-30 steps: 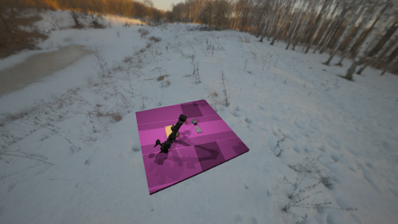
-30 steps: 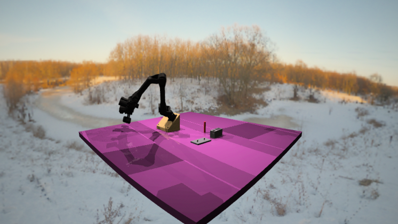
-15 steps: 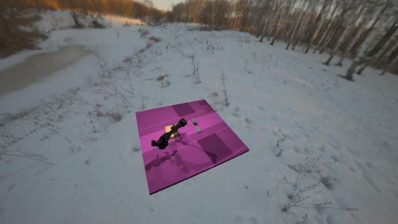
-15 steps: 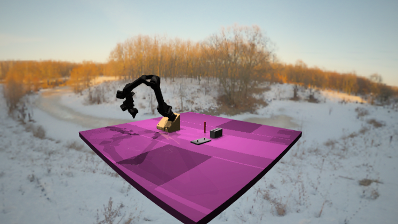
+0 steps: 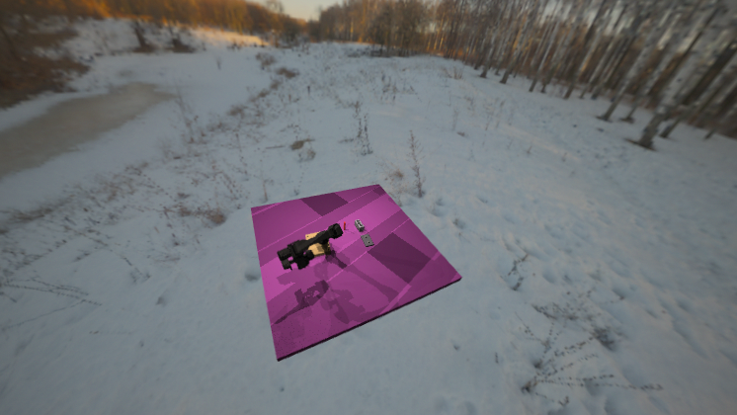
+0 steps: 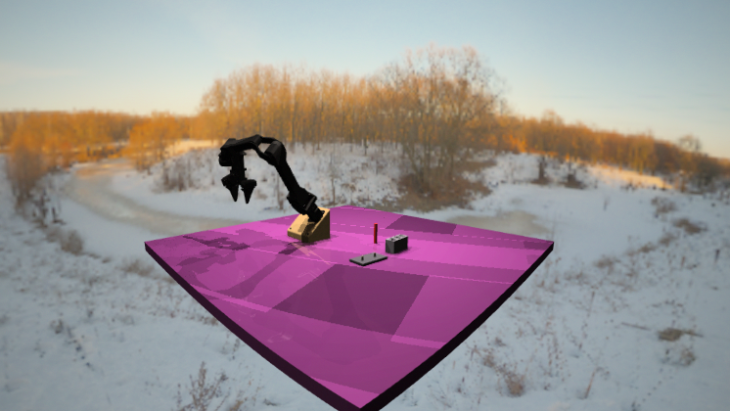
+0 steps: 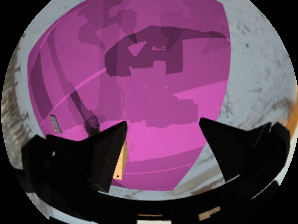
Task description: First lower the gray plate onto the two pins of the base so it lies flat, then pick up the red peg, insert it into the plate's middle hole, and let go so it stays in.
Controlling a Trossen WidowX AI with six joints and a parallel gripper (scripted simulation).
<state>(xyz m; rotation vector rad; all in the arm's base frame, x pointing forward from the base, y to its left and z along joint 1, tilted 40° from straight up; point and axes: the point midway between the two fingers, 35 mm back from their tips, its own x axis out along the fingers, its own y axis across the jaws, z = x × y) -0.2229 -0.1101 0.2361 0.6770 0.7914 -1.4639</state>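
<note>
Now: the gray plate 59 cm ahead of my gripper tip, 31 cm to the left of it and 12 cm below it. From my gripper tip the other things lie so: red peg 46 cm ahead, 34 cm to the left, 11 cm below; dark flat base 58 cm ahead, 15 cm to the left, 14 cm below.
</note>
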